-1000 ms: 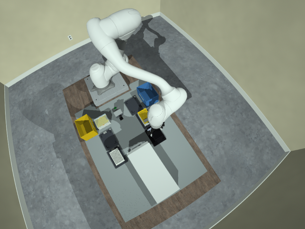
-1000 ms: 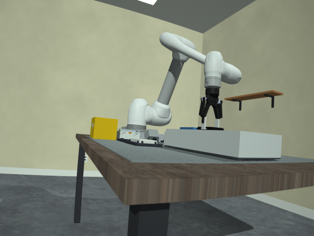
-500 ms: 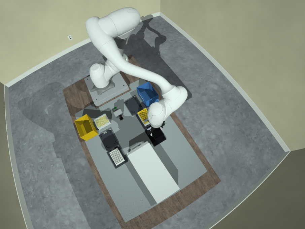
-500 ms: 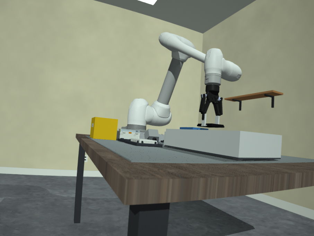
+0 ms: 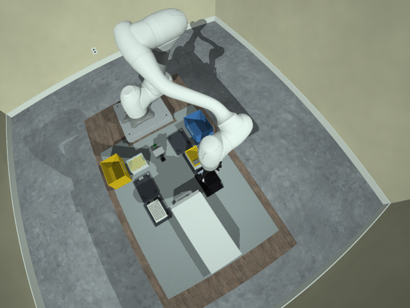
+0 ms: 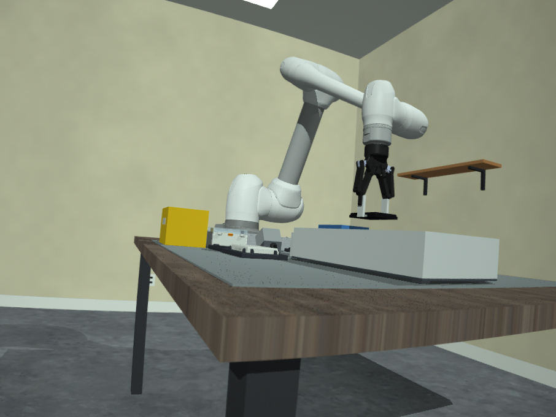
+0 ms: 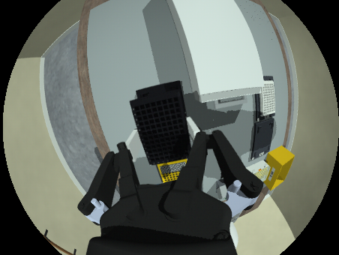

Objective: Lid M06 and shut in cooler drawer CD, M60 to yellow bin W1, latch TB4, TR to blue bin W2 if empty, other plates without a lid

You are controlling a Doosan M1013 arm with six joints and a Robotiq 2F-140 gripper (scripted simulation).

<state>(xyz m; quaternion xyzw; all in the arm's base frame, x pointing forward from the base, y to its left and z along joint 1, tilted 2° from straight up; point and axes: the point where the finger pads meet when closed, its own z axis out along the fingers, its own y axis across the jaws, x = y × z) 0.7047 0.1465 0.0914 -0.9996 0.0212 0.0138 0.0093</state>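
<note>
Right now the yellow bin W1 is 39 cm behind my hand, 49 cm to the right of it and 12 cm below it. The rest, counted from my hand: black assay plate (2 cm below); tip rack TR (18 cm behind, 1 cm to the left, 11 cm below); black nest (16 cm below).
</note>
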